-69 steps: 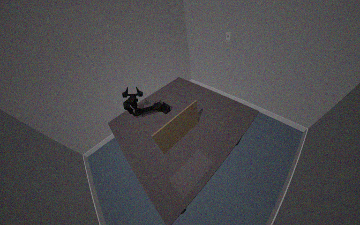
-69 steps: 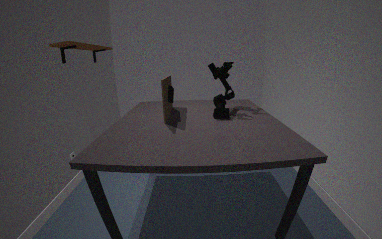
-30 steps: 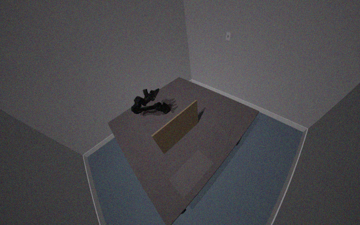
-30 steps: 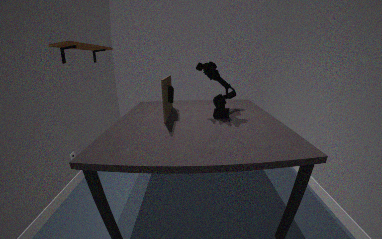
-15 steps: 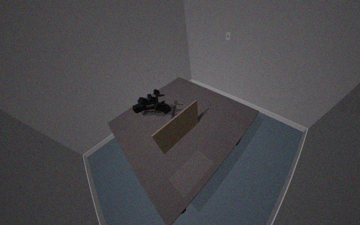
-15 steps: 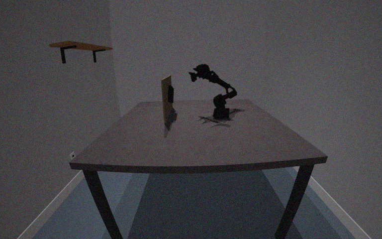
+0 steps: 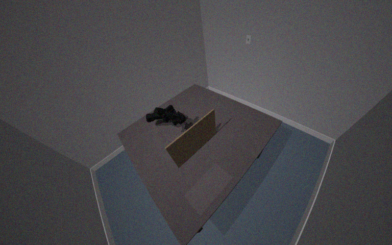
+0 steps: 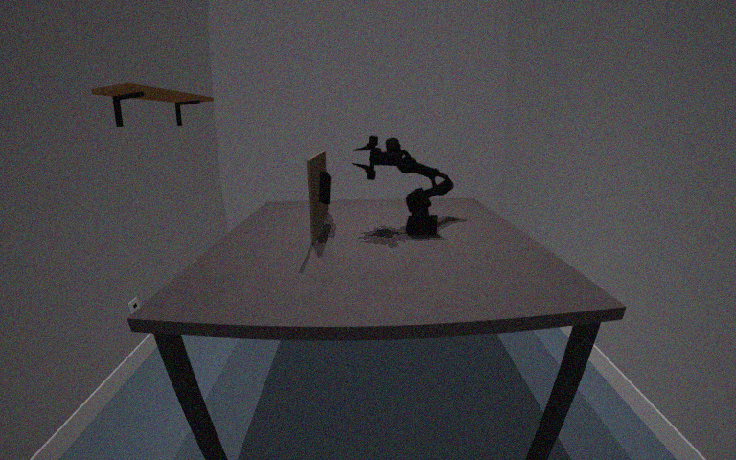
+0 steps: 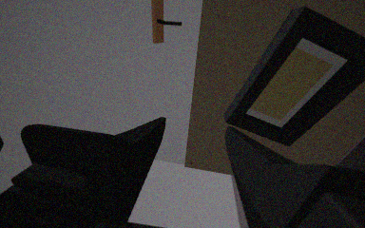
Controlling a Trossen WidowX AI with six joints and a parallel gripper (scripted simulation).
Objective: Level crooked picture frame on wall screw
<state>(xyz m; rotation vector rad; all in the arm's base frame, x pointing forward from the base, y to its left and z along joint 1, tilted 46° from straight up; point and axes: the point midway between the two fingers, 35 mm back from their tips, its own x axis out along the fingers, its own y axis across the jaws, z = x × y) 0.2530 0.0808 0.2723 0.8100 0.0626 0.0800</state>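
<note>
Now: gripper tip 130 mm short of the picture frame, 10 mm to the left of it and 140 mm above it. The rest, counted from my gripper tip: tan wall board: 140 mm ahead, 140 mm below.
</note>
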